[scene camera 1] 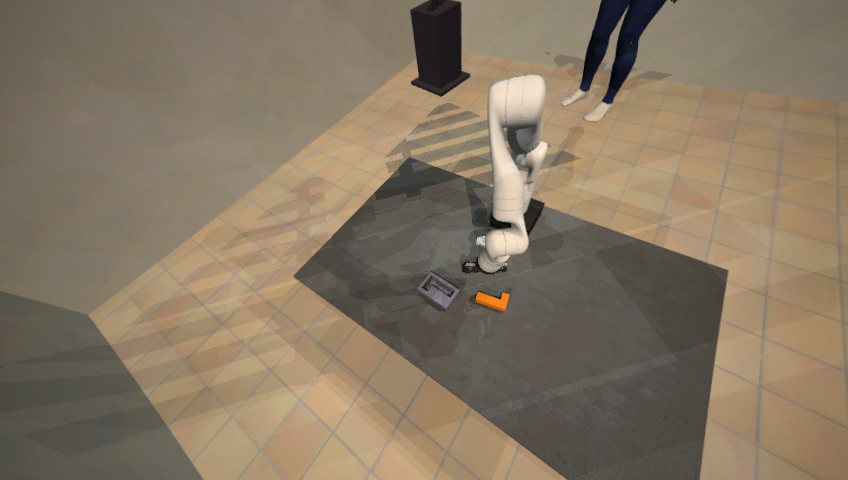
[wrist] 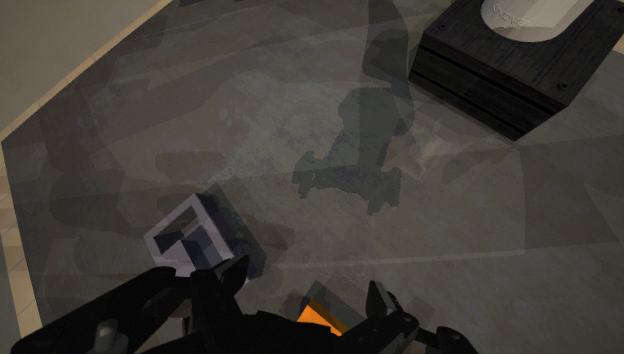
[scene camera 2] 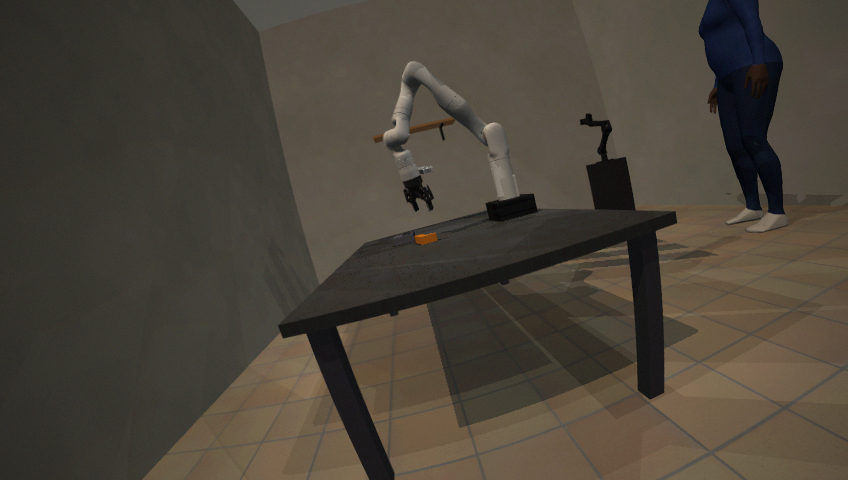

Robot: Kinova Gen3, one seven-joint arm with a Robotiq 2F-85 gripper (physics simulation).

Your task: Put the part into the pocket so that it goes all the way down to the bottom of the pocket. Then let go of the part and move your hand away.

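Places are measured from the arm's base along level axes (x up, y ahead, z left), in millimetres.
Pixels of known places: gripper, fingertip midpoint: (scene camera 1: pixel 480 272) (wrist: pixel 306 281) (scene camera 2: pixel 424 210); arm's base, link origin: (wrist: pixel 523 12) (scene camera 2: pixel 508 198).
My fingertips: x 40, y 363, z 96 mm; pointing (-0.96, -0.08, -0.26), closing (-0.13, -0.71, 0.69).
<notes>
For each thing: its top centre in the pictures, then the offset to it from my fingertips. Level surfaces: height alone.
- orange L-shaped part, top centre: (wrist: pixel 352 342) (scene camera 2: pixel 424 234) (scene camera 1: pixel 492 296) dx -89, dy +13, dz +72 mm
- grey block, top centre: (wrist: pixel 190 256) (scene camera 1: pixel 438 289) (scene camera 2: pixel 403 234) dx -83, dy +128, dz -98 mm
- table, surface height: dx -119 mm
An orange L-shaped part (scene camera 1: pixel 491 302) (scene camera 2: pixel 426 239) (wrist: pixel 315 319) lies on the dark table; in the wrist view the gripper hides much of it. A grey block (scene camera 1: pixel 445 303) (scene camera 2: pixel 403 239) (wrist: pixel 172 254) with an L-shaped pocket in its top stands beside the part, to its left in the first scene view. The pocket has no part in it. My gripper (scene camera 1: pixel 486 270) (scene camera 2: pixel 423 208) (wrist: pixel 306 281) is open and empty, pointing down. It hangs well above the table, over the area of the part and the block, and touches neither.
The table (scene camera 1: pixel 595 356) (scene camera 2: pixel 476 261) (wrist: pixel 125 125) carries the arm's black base (scene camera 1: pixel 536 217) (scene camera 2: pixel 511 208) (wrist: pixel 490 95), behind the part and block in the first scene view. A black pedestal (scene camera 1: pixel 437 50) (scene camera 2: pixel 611 184) and a person (scene camera 1: pixel 624 53) (scene camera 2: pixel 743 118) stand beyond the table.
</notes>
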